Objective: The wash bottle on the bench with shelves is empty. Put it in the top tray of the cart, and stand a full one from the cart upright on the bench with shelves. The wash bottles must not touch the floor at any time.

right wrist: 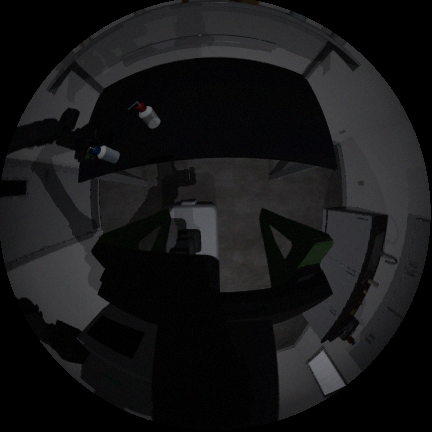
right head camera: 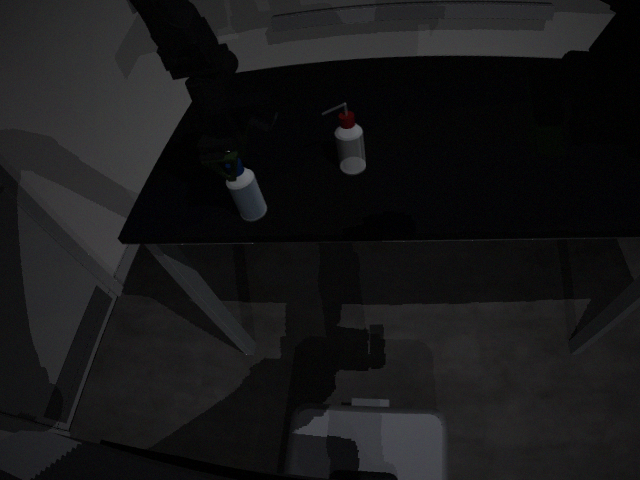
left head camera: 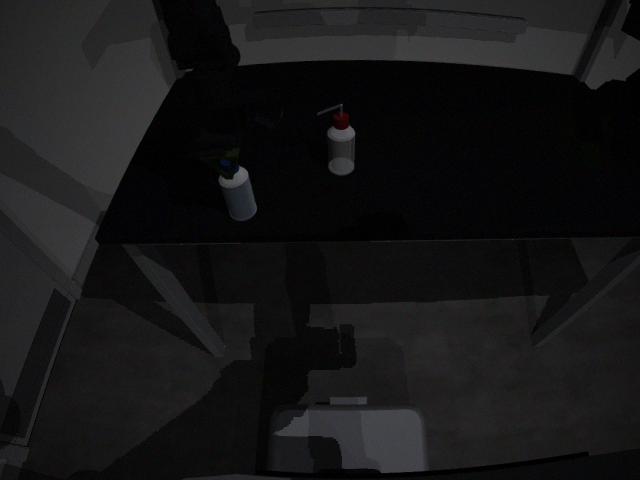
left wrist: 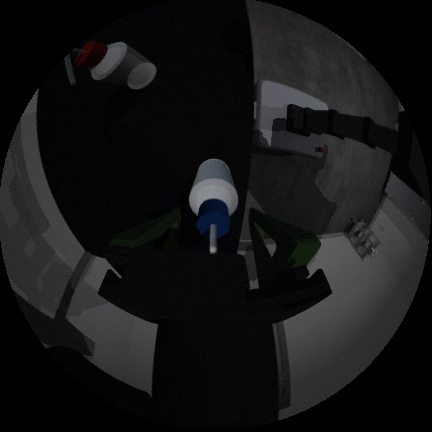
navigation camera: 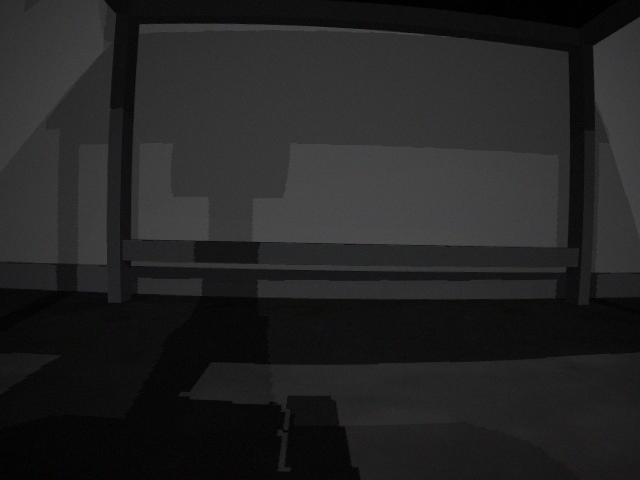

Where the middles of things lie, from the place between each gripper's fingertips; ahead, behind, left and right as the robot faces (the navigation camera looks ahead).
I see my right gripper 370 mm short of the wash bottle with red cap (right head camera: pixel 349 139), 270 mm to the right of it and 280 mm above it.
The wash bottle with red cap lies 200 mm to the right of my left hand, 130 mm ahead of it and 40 mm below it.
